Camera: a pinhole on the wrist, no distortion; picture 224 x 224 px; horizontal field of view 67.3 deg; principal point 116.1 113.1 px. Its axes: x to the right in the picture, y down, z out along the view. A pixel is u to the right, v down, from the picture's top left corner.
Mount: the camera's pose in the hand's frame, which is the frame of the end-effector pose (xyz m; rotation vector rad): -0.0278 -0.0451 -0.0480 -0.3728 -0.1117 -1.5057
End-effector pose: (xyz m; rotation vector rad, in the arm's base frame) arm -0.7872 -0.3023 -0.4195 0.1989 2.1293 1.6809
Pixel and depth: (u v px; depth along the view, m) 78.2 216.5 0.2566
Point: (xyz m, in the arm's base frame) -0.8876 -0.0862 -0.3967
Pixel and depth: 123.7 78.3 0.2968
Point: -0.6554 -0.0893 -0.4237
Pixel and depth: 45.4 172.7 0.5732
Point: -0.9045 0.2236 -0.1980
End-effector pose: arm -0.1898 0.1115 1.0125 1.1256 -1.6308 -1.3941
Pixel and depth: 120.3 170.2 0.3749
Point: -0.5191 0.0749 1.0226
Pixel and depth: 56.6 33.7 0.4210
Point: -0.4711 0.4021 1.1775
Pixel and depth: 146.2 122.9 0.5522
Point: -0.6824 0.2067 0.9561
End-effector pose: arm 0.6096 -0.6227 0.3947 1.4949 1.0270 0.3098
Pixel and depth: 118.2 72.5 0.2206
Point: 0.7117 -0.7659 0.3897
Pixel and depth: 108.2 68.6 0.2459
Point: 0.7308 -0.7839 0.4070
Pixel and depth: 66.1 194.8 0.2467
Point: 0.8227 -0.6121 0.4102
